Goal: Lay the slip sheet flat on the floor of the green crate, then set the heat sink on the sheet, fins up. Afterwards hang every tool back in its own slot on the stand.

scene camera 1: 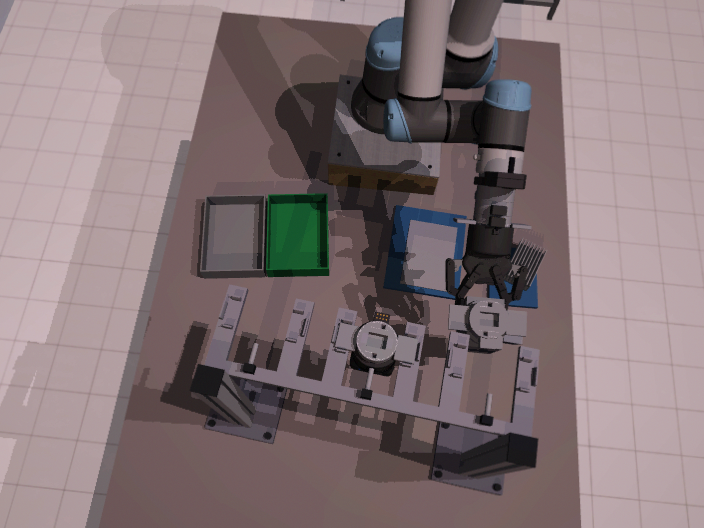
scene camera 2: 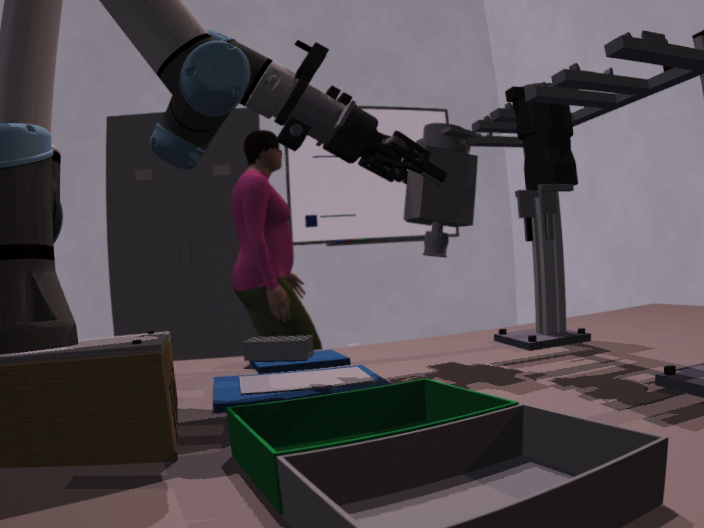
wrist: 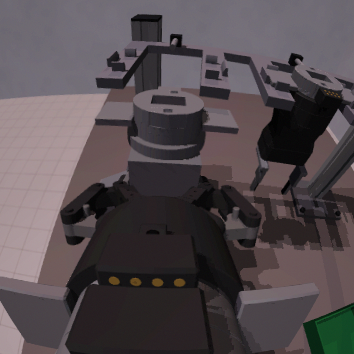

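Where they show: arm's base at its link origin: (scene camera 1: 382, 107) (scene camera 2: 10, 349).
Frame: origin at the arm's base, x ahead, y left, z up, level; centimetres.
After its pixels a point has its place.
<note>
My gripper (scene camera 1: 486, 297) (scene camera 2: 436, 172) (wrist: 162, 187), the adaptive one, is shut on the body of the grey vacuum tool (scene camera 1: 487, 319) {x 57.1, y 21.0, z 24.1 cm} (scene camera 2: 440, 190) {x 54.4, y 18.1, z 15.6 cm} (wrist: 167, 112) {x 54.5, y 20.9, z 25.7 cm}. The tool is nearly upright, cup down, just in front of the two prongs of the stand's right slot in scene camera 1, apart from them in the wrist view. The stand (scene camera 1: 318, 388) {x 71.6, y -4.3, z 25.4 cm} (scene camera 2: 548, 267) {x 75.8, y 23.6, z 3.5 cm} (wrist: 187, 50) {x 72.5, y 19.0, z 25.0 cm} holds the parallel gripper (scene camera 1: 376, 343) (scene camera 2: 545, 142) (wrist: 295, 130) in its middle slot. The slip sheet (scene camera 1: 435, 255) {x 32.8, y 15.8, z -7.6 cm} (scene camera 2: 307, 379) {x 33.3, y 14.2, z -7.6 cm} lies on a blue tray. The heat sink (scene camera 1: 527, 260) {x 32.6, y 35.8, z -4.8 cm} (scene camera 2: 278, 347) {x 32.5, y 32.5, z -5.8 cm} sits fins up. The green crate (scene camera 1: 297, 272) {x 41.4, y -14.3, z -6.4 cm} (scene camera 2: 250, 454) {x 23.0, y -17.4, z -6.5 cm} (wrist: 314, 339) {x 36.8, y -7.9, z -6.3 cm} is empty.
A grey crate (scene camera 1: 233, 273) {x 43.5, y -28.0, z -6.1 cm} (scene camera 2: 591, 483) {x 37.8, y -35.9, z -5.1 cm} stands against the green crate. The smaller blue tray (scene camera 1: 526, 298) {x 40.5, y 36.5, z -7.8 cm} (scene camera 2: 335, 358) {x 40.6, y 29.4, z -7.8 cm} lies under the heat sink. The robot's base block (scene camera 1: 381, 179) {x 17.0, y 1.7, z -3.9 cm} (scene camera 2: 85, 409) {x 10.0, y -10.9, z -3.9 cm} stands behind the trays. A person (scene camera 2: 264, 221) in pink stands beyond the table.
</note>
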